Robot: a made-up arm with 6 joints.
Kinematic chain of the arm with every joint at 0, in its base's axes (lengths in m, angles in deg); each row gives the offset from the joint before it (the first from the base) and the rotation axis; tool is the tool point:
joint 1: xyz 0 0 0.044 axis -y
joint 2: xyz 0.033 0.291 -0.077 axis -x
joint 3: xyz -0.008 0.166 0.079 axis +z
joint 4: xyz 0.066 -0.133 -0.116 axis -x
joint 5: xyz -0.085 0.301 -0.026 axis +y
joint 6: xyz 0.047 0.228 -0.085 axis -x
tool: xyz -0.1 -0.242 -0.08
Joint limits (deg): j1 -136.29..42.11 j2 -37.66..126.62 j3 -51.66..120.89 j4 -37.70..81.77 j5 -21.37..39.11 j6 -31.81..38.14
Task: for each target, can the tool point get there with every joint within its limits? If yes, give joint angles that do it. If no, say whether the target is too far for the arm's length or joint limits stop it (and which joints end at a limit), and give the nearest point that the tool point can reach.
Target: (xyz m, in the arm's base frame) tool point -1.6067 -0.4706 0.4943
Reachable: no: too far | nearest point -0.6580 0.0043 0.2284 | short by 1.094 m
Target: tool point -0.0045 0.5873 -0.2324
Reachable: yes | joints 18.64 -0.81 5.26 2.88 15.80 8.08
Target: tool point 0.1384 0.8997 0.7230
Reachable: no: joint limits stop it (at a limit: joint 1, joint 2, joint 3, joint 4, joint 5, joint 6) | nearest point 0.0371 0.6898 0.5096 | short by 0.316 m
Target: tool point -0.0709 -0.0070 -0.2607
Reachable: yes | joints 6.06 87.78 -10.00 36.19 27.81 5.04
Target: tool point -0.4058 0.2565 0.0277
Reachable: yes | joints -79.19 53.62 6.54 30.02 8.22 30.30
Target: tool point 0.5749 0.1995 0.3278
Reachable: no: joint limits stop it (at a limit: joint 2, joint 4, joint 6) | nearest point 0.3475 0.0485 0.2155 | short by 0.295 m
